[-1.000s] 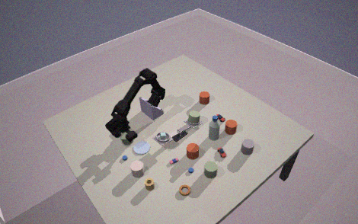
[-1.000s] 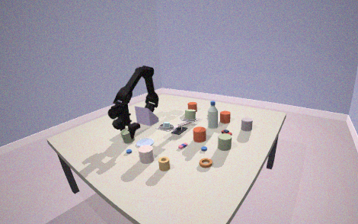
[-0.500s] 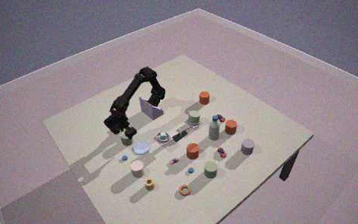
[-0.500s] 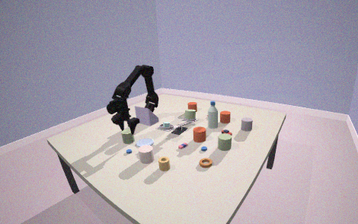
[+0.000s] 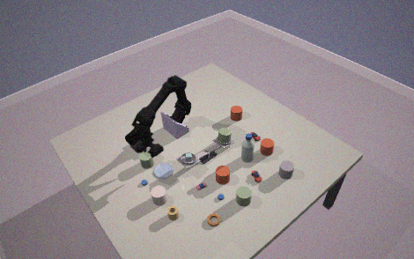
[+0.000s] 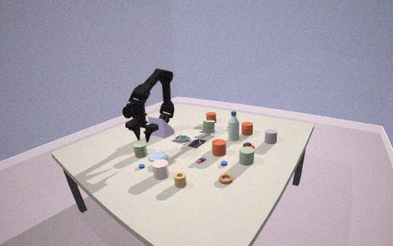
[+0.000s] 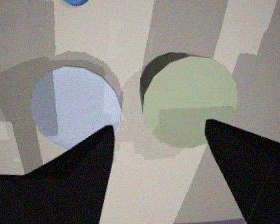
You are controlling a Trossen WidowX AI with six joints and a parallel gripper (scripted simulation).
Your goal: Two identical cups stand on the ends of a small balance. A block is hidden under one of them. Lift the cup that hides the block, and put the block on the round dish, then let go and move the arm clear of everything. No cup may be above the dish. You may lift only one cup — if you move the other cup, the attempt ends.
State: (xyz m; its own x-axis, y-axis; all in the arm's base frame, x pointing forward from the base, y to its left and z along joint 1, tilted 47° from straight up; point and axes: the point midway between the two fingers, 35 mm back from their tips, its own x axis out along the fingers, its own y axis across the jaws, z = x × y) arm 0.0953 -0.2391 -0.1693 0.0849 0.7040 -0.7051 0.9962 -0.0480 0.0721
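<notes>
The teal block lies 17 cm ahead of my gripper tip and 12 cm to the left of it. The rest, counted from my gripper tip: round light-blue dish (8 cm below, 8 cm ahead, 2 cm to the left); pink-and-blue piece (30 cm ahead, 8 cm below, 7 cm to the left); balance (24 cm to the left, 18 cm ahead, 5 cm below).
</notes>
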